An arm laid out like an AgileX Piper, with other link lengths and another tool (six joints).
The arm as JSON. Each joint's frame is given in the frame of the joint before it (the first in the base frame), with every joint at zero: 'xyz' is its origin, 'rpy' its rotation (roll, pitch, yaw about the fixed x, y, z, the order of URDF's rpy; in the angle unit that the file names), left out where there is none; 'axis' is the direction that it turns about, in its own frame. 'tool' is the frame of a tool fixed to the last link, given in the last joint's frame.
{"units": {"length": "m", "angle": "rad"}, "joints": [
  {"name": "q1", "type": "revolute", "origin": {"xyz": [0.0, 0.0, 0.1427], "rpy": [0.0, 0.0, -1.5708]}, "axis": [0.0, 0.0, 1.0]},
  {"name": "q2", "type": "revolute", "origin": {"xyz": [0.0, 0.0, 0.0], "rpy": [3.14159, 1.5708, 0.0]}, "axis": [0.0, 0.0, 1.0]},
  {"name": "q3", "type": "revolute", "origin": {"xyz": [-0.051, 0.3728, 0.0], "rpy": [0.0, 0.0, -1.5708]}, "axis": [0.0, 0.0, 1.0]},
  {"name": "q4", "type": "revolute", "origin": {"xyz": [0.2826, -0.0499, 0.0], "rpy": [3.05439, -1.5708, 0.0]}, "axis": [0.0, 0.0, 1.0]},
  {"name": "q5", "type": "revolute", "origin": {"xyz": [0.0, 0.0, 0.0], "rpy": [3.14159, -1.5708, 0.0]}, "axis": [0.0, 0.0, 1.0]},
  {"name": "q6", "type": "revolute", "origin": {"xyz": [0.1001, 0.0, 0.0], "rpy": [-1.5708, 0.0, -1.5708]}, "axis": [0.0, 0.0, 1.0]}
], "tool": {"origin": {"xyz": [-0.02, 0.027, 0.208], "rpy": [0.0, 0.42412, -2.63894]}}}
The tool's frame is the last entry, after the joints.
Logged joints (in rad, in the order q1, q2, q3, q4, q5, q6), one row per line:
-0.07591, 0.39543, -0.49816, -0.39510, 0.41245, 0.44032
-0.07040, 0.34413, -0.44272, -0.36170, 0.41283, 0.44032
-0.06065, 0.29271, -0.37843, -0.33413, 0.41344, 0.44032
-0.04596, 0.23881, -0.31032, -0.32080, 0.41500, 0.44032
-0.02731, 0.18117, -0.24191, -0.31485, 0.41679, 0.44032
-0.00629, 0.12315, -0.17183, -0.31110, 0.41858, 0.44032
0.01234, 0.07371, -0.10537, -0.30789, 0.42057, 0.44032
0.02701, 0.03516, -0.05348, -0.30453, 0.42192, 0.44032
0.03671, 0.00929, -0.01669, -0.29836, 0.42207, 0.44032
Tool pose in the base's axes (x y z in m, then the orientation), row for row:
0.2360, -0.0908, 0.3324, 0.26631, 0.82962, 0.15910, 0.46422
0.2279, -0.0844, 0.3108, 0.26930, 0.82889, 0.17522, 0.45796
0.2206, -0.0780, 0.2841, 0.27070, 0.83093, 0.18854, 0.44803
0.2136, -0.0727, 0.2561, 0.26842, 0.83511, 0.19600, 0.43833
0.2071, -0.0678, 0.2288, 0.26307, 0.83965, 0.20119, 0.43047
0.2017, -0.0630, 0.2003, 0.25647, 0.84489, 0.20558, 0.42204
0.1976, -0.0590, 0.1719, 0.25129, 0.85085, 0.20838, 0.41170
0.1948, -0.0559, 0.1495, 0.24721, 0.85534, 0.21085, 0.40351
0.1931, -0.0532, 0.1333, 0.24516, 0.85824, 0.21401, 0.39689
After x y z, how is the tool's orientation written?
As a quaternion, x y z w.
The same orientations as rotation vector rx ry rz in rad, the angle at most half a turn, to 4 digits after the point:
0.6543, 2.0383, 0.3909
0.6635, 2.0422, 0.4317
0.6699, 2.0563, 0.4666
0.6672, 2.0758, 0.4872
0.6562, 2.0945, 0.5019
0.6422, 2.1157, 0.5148
0.6323, 2.1408, 0.5243
0.6244, 2.1603, 0.5325
0.6211, 2.1743, 0.5422

